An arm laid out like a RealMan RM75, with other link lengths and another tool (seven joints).
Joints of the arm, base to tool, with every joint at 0 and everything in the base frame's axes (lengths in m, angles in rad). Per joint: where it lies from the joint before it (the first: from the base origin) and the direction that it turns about. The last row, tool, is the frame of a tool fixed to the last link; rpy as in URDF.
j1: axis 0 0 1 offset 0.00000 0.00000 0.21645
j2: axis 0 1 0 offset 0.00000 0.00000 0.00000
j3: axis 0 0 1 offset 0.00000 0.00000 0.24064
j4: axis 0 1 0 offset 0.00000 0.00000 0.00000
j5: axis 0 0 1 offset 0.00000 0.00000 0.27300
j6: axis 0 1 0 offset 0.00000 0.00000 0.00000
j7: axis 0 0 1 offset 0.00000 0.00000 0.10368
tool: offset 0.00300 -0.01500 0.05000 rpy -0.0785 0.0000 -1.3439
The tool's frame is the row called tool.
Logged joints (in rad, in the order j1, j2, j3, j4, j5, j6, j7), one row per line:
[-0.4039, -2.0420, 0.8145, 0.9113, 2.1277, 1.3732, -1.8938]
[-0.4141, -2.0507, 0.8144, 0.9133, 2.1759, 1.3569, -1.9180]
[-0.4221, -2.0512, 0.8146, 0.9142, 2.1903, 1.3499, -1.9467]
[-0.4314, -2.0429, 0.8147, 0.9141, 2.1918, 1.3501, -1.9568]
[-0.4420, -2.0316, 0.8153, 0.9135, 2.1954, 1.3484, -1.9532]
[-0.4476, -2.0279, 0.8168, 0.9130, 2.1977, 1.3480, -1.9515]
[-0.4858, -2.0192, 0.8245, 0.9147, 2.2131, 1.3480, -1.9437]
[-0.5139, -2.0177, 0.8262, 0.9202, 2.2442, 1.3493, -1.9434]
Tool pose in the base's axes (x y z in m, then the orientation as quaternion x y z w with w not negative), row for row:
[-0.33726, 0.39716, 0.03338, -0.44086, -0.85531, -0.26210, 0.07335]
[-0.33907, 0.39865, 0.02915, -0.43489, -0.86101, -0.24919, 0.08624]
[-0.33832, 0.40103, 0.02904, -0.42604, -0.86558, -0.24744, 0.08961]
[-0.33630, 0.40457, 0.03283, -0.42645, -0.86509, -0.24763, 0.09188]
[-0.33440, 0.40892, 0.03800, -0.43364, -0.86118, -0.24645, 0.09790]
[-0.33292, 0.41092, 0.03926, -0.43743, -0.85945, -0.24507, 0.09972]
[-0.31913, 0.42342, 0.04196, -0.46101, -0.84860, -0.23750, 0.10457]
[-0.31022, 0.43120, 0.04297, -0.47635, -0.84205, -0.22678, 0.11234]
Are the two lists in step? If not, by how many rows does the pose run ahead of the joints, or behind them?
They are in step.
